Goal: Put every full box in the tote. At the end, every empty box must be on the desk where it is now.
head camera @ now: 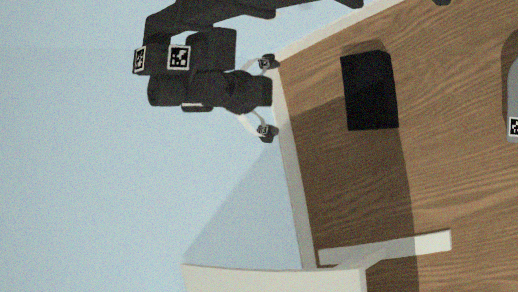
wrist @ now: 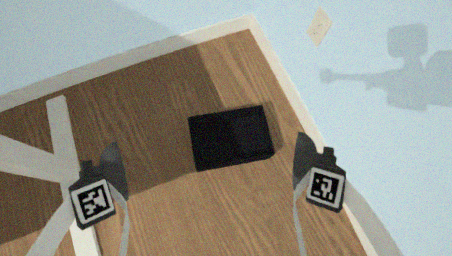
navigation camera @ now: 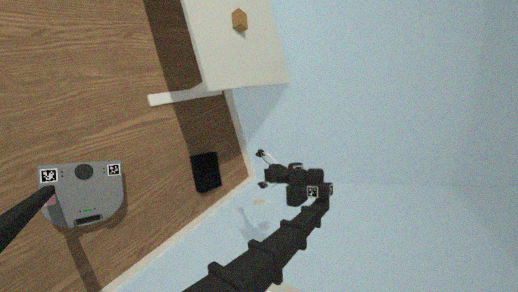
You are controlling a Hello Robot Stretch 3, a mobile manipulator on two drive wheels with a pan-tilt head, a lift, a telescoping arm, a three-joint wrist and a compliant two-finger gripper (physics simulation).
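My gripper [head camera: 273, 97] [navigation camera: 262, 169] [wrist: 210, 157] is open, with nothing between its fingers, and is held up near the wall corner. One small orange-brown box [navigation camera: 239, 20] stands on the white desk [head camera: 275, 281] [navigation camera: 250, 62] in the navigation view, well away from the gripper. Whether it is full or empty cannot be told. A black box-shaped object [head camera: 370, 91] [navigation camera: 205, 172] [wrist: 231, 138] stands on the floor near the corner; its inside is too dark to read, and I cannot tell whether it is the tote.
The desk's white foot [head camera: 432, 242] [navigation camera: 162, 99] [wrist: 62, 117] reaches over the wooden floor [head camera: 465, 190] [navigation camera: 75, 115] [wrist: 215, 215]. Pale blue walls [head camera: 100, 175] [navigation camera: 400, 100] meet at the corner. My grey base [navigation camera: 100, 195] stands on the floor. A wall outlet plate [wrist: 319, 26] shows in the wrist view.
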